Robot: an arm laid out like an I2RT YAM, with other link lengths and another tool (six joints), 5 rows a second.
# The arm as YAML. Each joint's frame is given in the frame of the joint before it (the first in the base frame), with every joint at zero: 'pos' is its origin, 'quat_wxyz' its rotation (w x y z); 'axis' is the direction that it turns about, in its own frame. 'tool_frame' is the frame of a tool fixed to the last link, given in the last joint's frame.
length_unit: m
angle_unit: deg
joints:
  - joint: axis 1
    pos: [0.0, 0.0, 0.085]
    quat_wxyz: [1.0, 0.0, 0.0, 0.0]
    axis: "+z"
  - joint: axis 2
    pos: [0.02, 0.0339, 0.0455]
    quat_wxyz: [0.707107, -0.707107, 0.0, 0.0]
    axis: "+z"
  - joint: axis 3
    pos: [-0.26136, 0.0, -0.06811]
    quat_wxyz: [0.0, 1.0, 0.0, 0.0]
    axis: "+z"
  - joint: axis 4
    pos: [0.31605, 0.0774, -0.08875]
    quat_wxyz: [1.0, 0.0, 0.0, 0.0]
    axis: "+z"
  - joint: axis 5
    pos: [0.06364, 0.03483, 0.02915]
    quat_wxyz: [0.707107, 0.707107, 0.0, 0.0]
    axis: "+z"
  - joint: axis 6
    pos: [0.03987, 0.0, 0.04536]
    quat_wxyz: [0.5, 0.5, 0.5, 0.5]
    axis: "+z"
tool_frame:
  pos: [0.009, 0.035, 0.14]
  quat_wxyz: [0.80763, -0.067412, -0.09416, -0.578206]
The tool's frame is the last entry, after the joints.
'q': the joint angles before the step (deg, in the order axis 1, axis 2, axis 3, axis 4, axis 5, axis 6). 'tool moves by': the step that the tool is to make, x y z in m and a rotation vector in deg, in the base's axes. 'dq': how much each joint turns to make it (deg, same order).
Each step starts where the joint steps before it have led.
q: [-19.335, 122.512, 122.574, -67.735, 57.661, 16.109]
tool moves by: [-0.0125, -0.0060, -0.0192, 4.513, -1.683, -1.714]
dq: [-2.243, -1.699, -3.594, 0.063, -4.677, 2.226]
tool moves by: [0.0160, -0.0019, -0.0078, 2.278, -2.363, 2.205]
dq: [-0.286, 1.136, 1.359, 2.613, -3.705, -1.903]
